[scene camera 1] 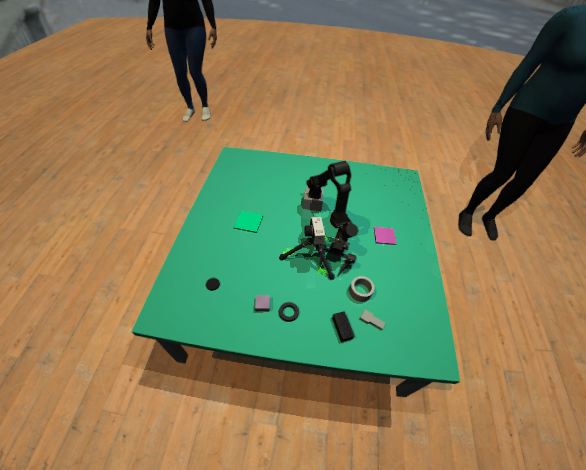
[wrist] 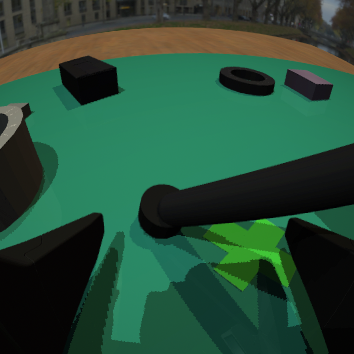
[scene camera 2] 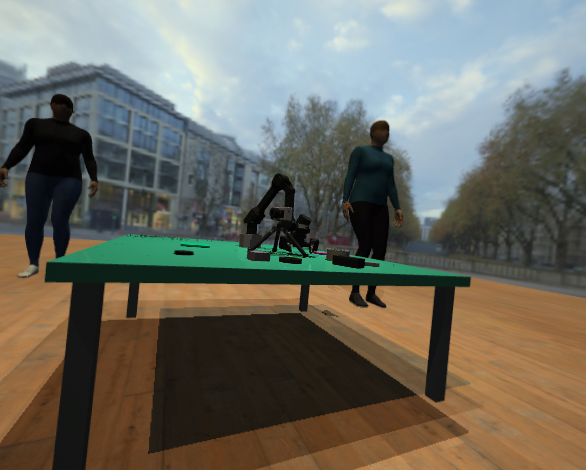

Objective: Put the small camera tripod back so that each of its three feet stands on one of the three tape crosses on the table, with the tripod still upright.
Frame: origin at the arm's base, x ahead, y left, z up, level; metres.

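Seen in the pictures: gripper, fingertip midpoint: (scene camera 1: pixel 329 270) (wrist: pixel 199 226) (scene camera 2: pixel 301 252); arm's base at its link origin: (scene camera 1: pixel 314 194) (scene camera 2: pixel 251 234).
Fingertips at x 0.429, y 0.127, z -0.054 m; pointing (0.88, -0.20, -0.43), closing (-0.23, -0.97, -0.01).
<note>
Offsets run from my fingertips to a thing's top centre. "*": to the spot under its first point.
The small tripod @(* 0.012 m back, 0.016 m right, 0.042 m up) (scene camera 1: pixel 327 262) (scene camera 2: pixel 299 243) stands upright with a white and black camera (scene camera 1: pixel 318 229) (scene camera 2: pixel 281 214) on top. Its front foot @(* 0.024 m ahead, 0.011 m left, 0.000 m up) (scene camera 1: pixel 331 275) (wrist: pixel 154 212) is beside the front green tape cross @(0.009 m back, 0.031 m right, 0.021 m down) (scene camera 1: pixel 322 271) (wrist: pixel 267 245), off towards the ring. Its left foot @(* 0.031 m back, 0.217 m right, 0.004 m down) (scene camera 1: pixel 283 257) is at the near-left edge of the left cross @(* 0.047 m back, 0.197 m right, 0.028 m up) (scene camera 1: pixel 287 251). The third cross (scene camera 1: pixel 326 239) shows partly behind the camera; the third foot's place on it is hidden. My gripper (wrist: pixel 199 226) is open and low over the table, its fingers on either side of the front leg's end in the wrist view, with nothing gripped.
A grey ring @(0.069 m ahead, 0.148 m left, 0.027 m up) (scene camera 1: pixel 362 289) (wrist: pixel 27 175) stands right of the front foot. Nearer the front edge lie a black block @(0.253 m ahead, 0.081 m left, 0.014 m up) (scene camera 1: pixel 343 327) (wrist: pixel 90 80), a grey piece @(0.200 m ahead, 0.204 m left, 0.006 m down) (scene camera 1: pixel 372 320), a black ring @(0.226 m ahead, 0.142 m right, 0.006 m down) (scene camera 1: pixel 281 312) and a mauve block @(0.213 m ahead, 0.256 m right, 0.007 m up) (scene camera 1: pixel 262 303). Green @(0.225 m back, 0.438 m right, 0.012 m down) (scene camera 1: pixel 249 221) and magenta @(0.280 m back, 0.263 m left, 0.012 m down) (scene camera 1: pixel 385 235) squares lie farther back.
</note>
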